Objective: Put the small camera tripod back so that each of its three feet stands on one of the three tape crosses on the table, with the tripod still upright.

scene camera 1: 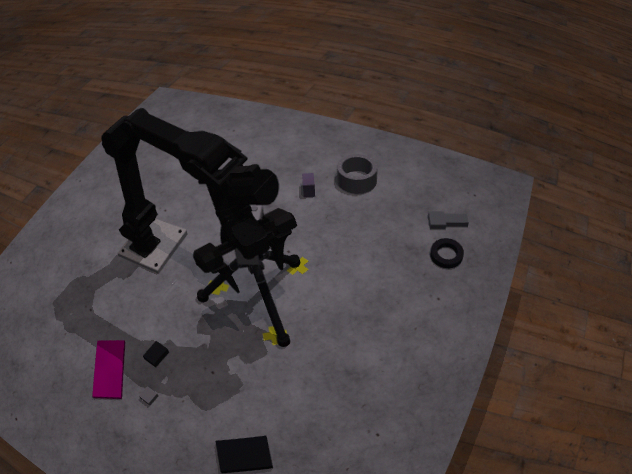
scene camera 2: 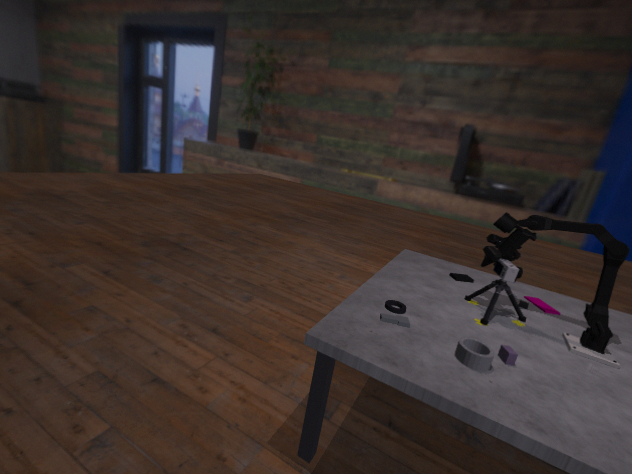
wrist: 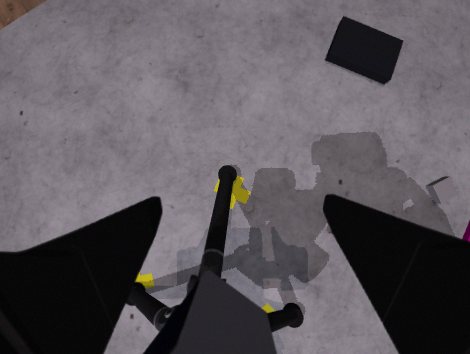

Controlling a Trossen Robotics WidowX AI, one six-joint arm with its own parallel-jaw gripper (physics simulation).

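Seen in the pictures: gripper, between the fingertips: (scene camera 1: 259, 280) (scene camera 2: 488, 265) (wrist: 243, 203); arm's base, origin of its link: (scene camera 1: 144, 244) (scene camera 2: 591, 346).
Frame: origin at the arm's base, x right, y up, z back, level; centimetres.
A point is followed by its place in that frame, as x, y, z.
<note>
The small camera tripod (scene camera 1: 268, 301) @[1.4, 6.9, -39.5] (scene camera 2: 492, 304) @[-10.7, 5.8, -33.6] (wrist: 218, 220) @[1.0, 7.4, -39.3] stands upright on three spread black legs, with a grey head. Its front foot rests at the outer edge of the front yellow cross (scene camera 1: 269, 335) @[4.0, -1.3, -40.5] (wrist: 241, 193) @[4.4, -1.3, -40.6]. Another foot is at the edge of the right cross (scene camera 1: 302, 265) @[-15.5, -1.3, -36.1] in scene view 1. The third foot lies beside the left cross (scene camera 1: 220, 289) @[-0.3, -1.3, -24.3], slightly outward. My gripper (scene camera 1: 257, 278) @[3.8, 16.5, -40.4] (wrist: 243, 203) @[3.8, 16.5, -40.4] is open and empty between its fingers; they straddle the area by the tripod head, which sits nearer the left finger in the wrist view. Exact contact is unclear.
A grey ring (scene camera 1: 356, 182) @[-41.5, 2.6, -35.1] and purple block (scene camera 1: 308, 186) @[-34.7, 2.2, -25.6] lie behind. A grey flat piece (scene camera 1: 448, 219) @[-44.0, 0.2, -59.4] and black ring (scene camera 1: 433, 253) @[-32.1, 0.2, -60.5] lie right. A magenta slab (scene camera 1: 108, 368) @[32.3, -0.5, -16.2], small black block (scene camera 1: 155, 353) @[22.5, 0.2, -23.4], small grey piece (scene camera 1: 148, 396) @[31.9, -0.1, -28.7] and black slab (scene camera 1: 244, 453) @[30.8, 0.2, -52.7] lie in front.
</note>
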